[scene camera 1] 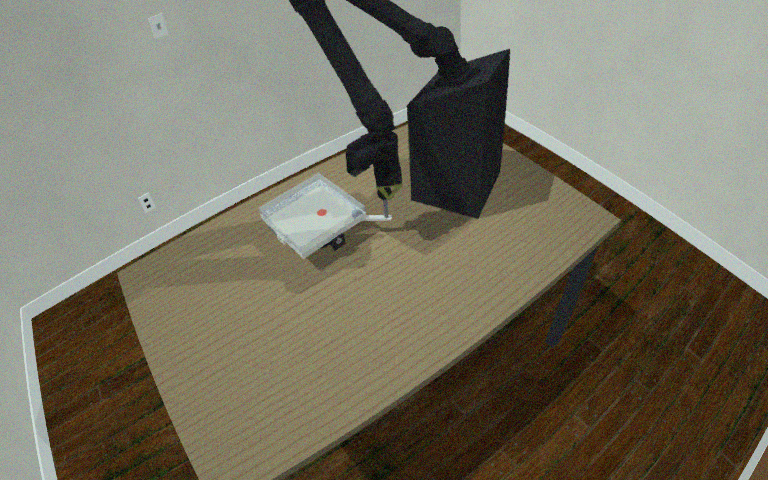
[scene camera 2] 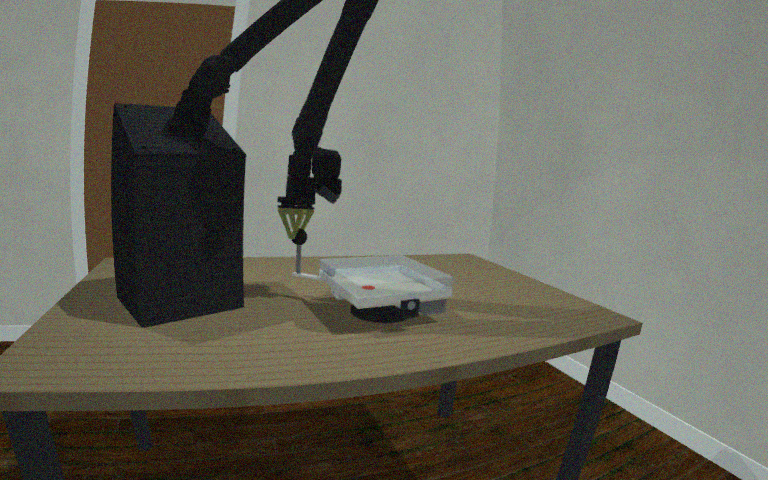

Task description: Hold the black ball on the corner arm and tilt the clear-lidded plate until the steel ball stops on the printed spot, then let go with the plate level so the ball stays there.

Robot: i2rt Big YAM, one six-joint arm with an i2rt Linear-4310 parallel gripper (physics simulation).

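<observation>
The clear-lidded plate (scene camera 1: 294,226) (scene camera 2: 368,300) sits on its dark base (scene camera 1: 338,241) (scene camera 2: 378,313); any small tilt is hard to judge. The printed red spot (scene camera 1: 321,212) (scene camera 2: 368,287) shows on its floor. A greyish blurred shape, which looks like the steel ball (scene camera 1: 357,213), lies in the corner beside the corner arm, away from the spot; I cannot make the ball out in scene camera 2. The white corner arm (scene camera 1: 374,217) (scene camera 2: 308,276) carries a grey upright post with the black ball (scene camera 2: 300,237) on top. My gripper (scene camera 1: 387,194) (scene camera 2: 295,234) points down, its olive fingers shut on the black ball.
The tall black pedestal (scene camera 1: 453,147) (scene camera 2: 181,232) carrying my arm stands beside the plate, on the corner arm's side. Both stand on the wooden table (scene camera 1: 317,350) (scene camera 2: 254,367). A small dark block with a pale disc (scene camera 2: 410,306) sits under the plate's edge.
</observation>
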